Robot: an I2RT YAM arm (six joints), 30 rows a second.
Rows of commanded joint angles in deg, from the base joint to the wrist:
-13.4, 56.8, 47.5, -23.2, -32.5, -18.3
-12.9, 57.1, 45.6, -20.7, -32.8, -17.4
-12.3, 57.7, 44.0, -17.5, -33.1, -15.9
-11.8, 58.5, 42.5, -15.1, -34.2, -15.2
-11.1, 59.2, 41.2, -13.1, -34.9, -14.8
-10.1, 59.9, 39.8, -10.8, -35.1, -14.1
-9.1, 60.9, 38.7, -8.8, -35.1, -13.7
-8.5, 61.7, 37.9, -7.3, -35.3, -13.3
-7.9, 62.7, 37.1, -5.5, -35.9, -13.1
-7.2, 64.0, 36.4, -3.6, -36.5, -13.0
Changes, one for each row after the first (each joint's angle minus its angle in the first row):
0.5, 0.3, -1.9, 2.5, -0.3, 0.9
1.1, 0.9, -3.5, 5.7, -0.6, 2.4
1.6, 1.7, -5.0, 8.1, -1.7, 3.1
2.3, 2.4, -6.3, 10.1, -2.4, 3.5
3.3, 3.1, -7.7, 12.4, -2.6, 4.2
4.3, 4.1, -8.8, 14.4, -2.6, 4.6
4.9, 4.9, -9.6, 15.9, -2.8, 5.0
5.5, 5.9, -10.4, 17.7, -3.4, 5.2
6.2, 7.2, -11.1, 19.6, -4.0, 5.3

